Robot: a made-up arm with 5 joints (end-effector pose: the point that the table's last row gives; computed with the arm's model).
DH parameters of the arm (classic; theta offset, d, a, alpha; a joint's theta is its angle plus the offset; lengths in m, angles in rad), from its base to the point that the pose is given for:
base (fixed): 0 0.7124 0.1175 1.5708
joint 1: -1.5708 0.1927 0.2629 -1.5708
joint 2: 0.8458 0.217 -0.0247 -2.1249
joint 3: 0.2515 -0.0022 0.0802 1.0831
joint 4: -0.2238 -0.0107 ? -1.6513
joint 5: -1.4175 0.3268 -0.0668 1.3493
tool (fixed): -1.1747 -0.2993 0 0
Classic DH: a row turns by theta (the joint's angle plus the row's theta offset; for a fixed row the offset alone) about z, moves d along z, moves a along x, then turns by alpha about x.
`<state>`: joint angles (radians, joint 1 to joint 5).
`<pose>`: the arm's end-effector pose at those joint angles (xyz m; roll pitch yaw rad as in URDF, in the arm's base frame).
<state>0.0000 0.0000 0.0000 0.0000 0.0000</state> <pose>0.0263 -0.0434 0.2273 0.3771 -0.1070 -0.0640</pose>
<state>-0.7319 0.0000 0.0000 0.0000 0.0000</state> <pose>-0.2745 -0.0434 0.4125 0.3244 0.6233 -0.0784</pose>
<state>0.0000 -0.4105 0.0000 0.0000 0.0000</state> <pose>0.0263 -0.1445 0.1862 -0.0358 -0.1236 -0.0158</pose>
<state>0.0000 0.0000 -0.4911 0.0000 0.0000</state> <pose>0.1700 0.0955 0.2231 0.7026 -0.3103 -0.4487</pose>
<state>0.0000 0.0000 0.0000 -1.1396 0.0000</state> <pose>0.3266 -0.1198 0.0457 0.0129 -1.0466 -0.4475</pose>
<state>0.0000 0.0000 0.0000 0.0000 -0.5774</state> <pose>0.0955 0.0937 0.3015 0.9355 -0.2011 -0.2972</pose>
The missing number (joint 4, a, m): -0.06
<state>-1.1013 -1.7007 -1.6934 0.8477 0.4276</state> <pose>-0.3191 -0.3642 0.3137 0.0098 0.4700 0.6442</pose>
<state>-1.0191 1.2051 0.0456 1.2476 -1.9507</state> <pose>0.2244 -0.4694 0.4130 -1.3532 0.5096 1.6240</pose>
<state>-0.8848 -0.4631 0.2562 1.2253 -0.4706</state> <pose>0.0133 -0.0676 0.7003 -2.7021 1.2200 2.8830</pose>
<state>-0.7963 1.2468 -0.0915 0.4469 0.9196</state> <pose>-0.2876 -0.1475 0.5240 1.4170 0.4663 0.5995</pose>
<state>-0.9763 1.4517 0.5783 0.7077 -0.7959</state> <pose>-0.0209 -0.3180 0.7361 -3.1148 0.6137 0.9702</pose>
